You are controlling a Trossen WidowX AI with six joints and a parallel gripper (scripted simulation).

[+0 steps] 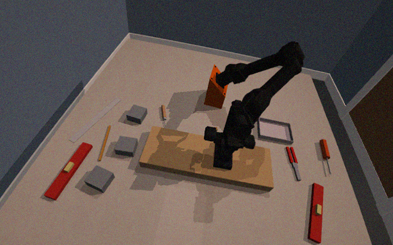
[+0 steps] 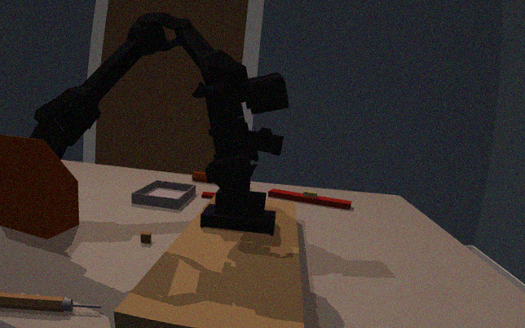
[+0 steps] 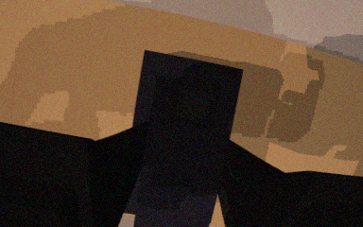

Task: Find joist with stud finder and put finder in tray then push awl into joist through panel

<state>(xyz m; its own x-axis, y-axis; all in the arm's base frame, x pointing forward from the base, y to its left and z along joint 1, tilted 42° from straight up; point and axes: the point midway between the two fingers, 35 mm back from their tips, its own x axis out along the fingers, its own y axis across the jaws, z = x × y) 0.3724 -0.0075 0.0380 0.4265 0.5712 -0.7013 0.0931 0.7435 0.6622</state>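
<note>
The grey tray lies 28 cm to the left of my gripper tip, 20 cm behind it and 5 cm below it. Also, from my gripper tip: stud finder (2 cm above, 1 cm ahead); then awl (26 cm to the right, 21 cm behind, 6 cm below); then small cube (17 cm behind, 6 cm below, 2 cm to the right).
</note>
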